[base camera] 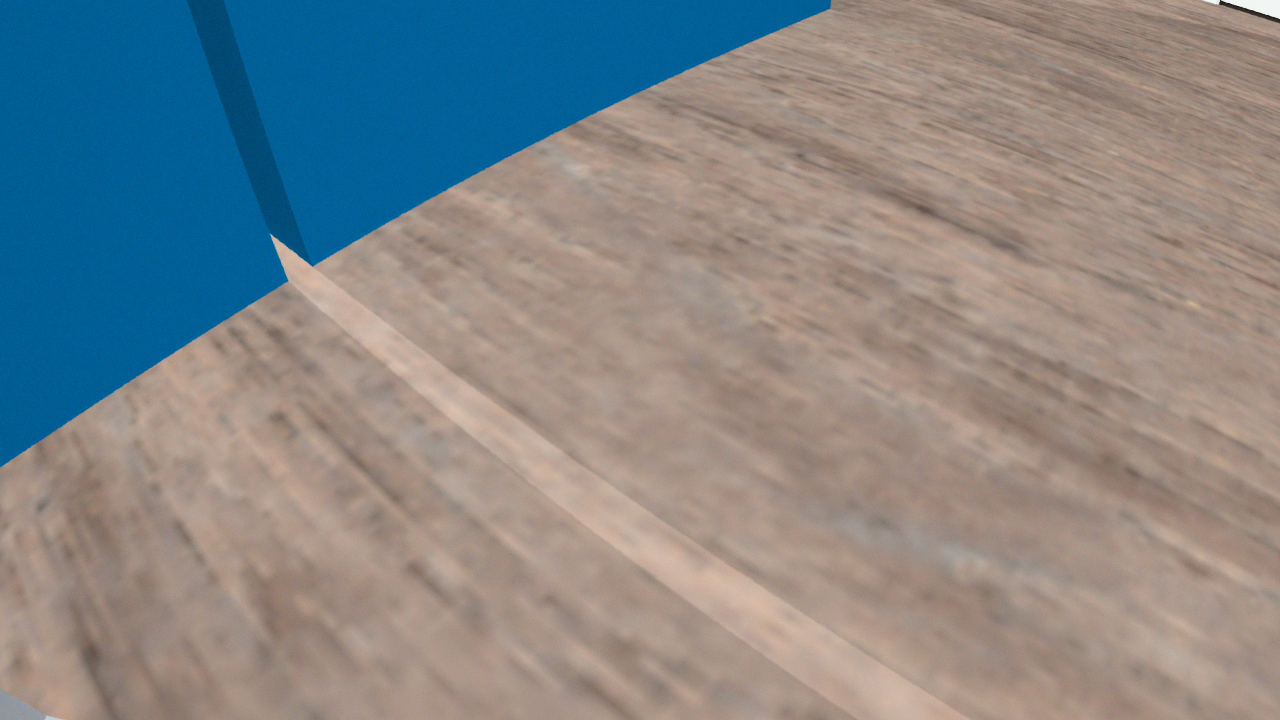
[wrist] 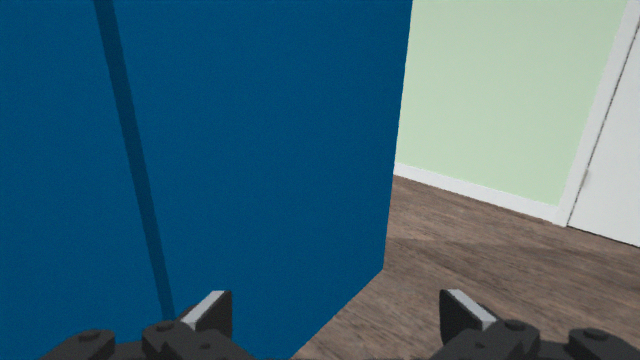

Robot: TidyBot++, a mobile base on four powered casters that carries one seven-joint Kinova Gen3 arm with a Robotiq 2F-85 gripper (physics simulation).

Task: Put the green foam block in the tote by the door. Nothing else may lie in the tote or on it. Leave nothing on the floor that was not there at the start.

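Frame: origin at the arm's base, x ahead, y left, z up, level; millimetres.
Seen in the pictures: gripper, fingertip midpoint: [wrist: 335,313].
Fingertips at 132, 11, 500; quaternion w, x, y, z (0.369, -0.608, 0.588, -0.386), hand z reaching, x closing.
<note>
A point is followed by its place in that frame, as x, y, z.
My gripper [wrist: 335,313] @(132, 11, 500) is open, its two fingers wide apart at the bottom of the wrist view, with no object between them. The green foam block and the tote do not show in either view. A white door [wrist: 612,165] @(1638, -1342, -20) with a white frame stands at the right edge of the wrist view, beyond the end of a blue panel.
A tall blue panel [base camera: 537,62] @(794, 143, -311) [wrist: 270,150] @(793, 143, 325) stands close on the left in both views, down to the wood floor [base camera: 716,358] @(463, -26, -397) [wrist: 450,260] @(1368, -561, -397). Behind its far edge is a pale green wall [wrist: 500,100] @(1991, -916, 201) with a white baseboard [wrist: 475,191] @(1992, -892, -349). A light strip [base camera: 537,461] crosses the floor.
</note>
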